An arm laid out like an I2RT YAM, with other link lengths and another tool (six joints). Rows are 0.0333 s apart.
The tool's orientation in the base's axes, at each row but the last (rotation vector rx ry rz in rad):
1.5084 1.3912 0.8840
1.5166 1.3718 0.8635
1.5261 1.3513 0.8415
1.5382 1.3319 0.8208
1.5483 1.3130 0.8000
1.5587 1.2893 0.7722
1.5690 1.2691 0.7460
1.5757 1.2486 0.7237
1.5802 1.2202 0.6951
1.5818 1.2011 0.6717
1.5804 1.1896 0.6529
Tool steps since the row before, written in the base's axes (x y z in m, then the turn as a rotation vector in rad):
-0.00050 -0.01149 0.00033 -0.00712 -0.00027 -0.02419
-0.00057 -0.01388 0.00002 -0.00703 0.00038 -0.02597
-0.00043 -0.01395 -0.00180 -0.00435 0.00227 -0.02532
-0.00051 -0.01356 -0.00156 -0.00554 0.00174 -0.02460
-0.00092 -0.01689 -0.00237 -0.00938 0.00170 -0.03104
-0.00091 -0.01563 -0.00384 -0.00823 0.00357 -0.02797
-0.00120 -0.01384 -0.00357 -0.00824 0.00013 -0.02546
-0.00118 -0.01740 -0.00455 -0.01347 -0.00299 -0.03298
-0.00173 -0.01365 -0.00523 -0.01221 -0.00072 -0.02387
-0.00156 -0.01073 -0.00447 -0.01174 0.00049 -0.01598
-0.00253 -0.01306 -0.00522 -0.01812 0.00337 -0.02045
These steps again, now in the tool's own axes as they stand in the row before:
-0.01147 0.00000 0.00096 0.00030 -0.02512 0.00225
-0.01379 -0.00031 0.00167 0.00107 -0.02673 0.00287
-0.01365 -0.00191 0.00284 0.00334 -0.02513 0.00474
-0.01324 -0.00164 0.00294 0.00253 -0.02490 0.00351
-0.01642 -0.00247 0.00398 0.00219 -0.03231 0.00239
-0.01494 -0.00379 0.00472 0.00399 -0.02904 0.00181
-0.01320 -0.00362 0.00429 0.00045 -0.02669 0.00190
-0.01635 -0.00446 0.00614 -0.00325 -0.03559 0.00101
-0.01271 -0.00534 0.00515 -0.00182 -0.02669 -0.00191
-0.00990 -0.00463 0.00426 -0.00157 -0.01920 -0.00471
-0.01218 -0.00573 0.00479 -0.00063 -0.02574 -0.00974

